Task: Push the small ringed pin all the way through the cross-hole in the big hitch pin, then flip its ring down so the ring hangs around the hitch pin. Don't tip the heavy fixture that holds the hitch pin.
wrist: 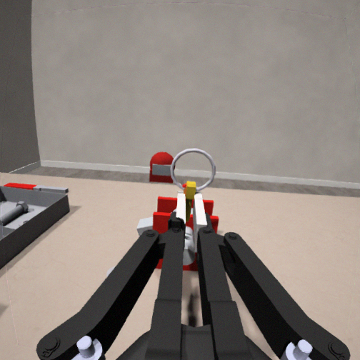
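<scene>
My gripper is in the centre of the wrist view, its white fingertips nearly together on the small ringed pin. The pin's yellow head shows just beyond the fingertips. Its thin metal ring stands upright above the head. The red fixture stands upright on the table beneath and behind the fingers, partly covered by them. The big hitch pin shows as a grey rounded piece between the fingers, low in the fixture. The cross-hole and the small pin's tip are hidden.
A grey tray with a grey cylindrical part stands at the left. A red-handled tool lies at its far edge. A red round-topped object stands behind the fixture. A light grey block adjoins the fixture's left side.
</scene>
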